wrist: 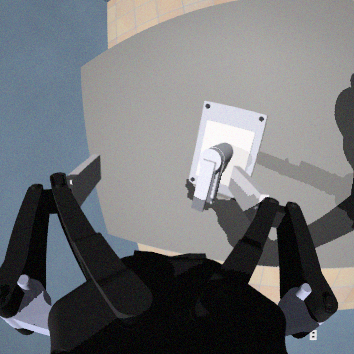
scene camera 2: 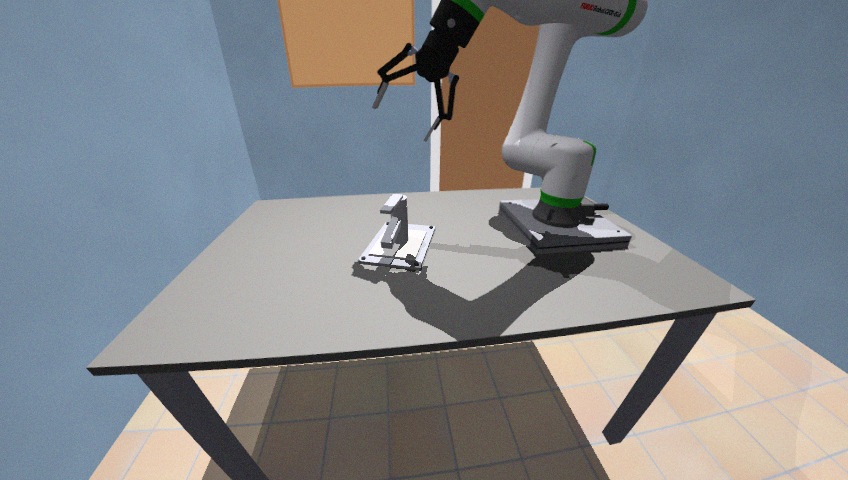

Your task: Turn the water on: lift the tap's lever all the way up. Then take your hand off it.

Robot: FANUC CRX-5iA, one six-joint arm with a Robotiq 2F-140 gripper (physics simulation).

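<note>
In scene camera 2, my gripper [scene camera 2: 400,124] and a base plate [scene camera 2: 365,258]. In the wrist view, a tap lever [wrist: 210,159], the base plate [wrist: 242,118], my gripper [wrist: 166,171].
</note>
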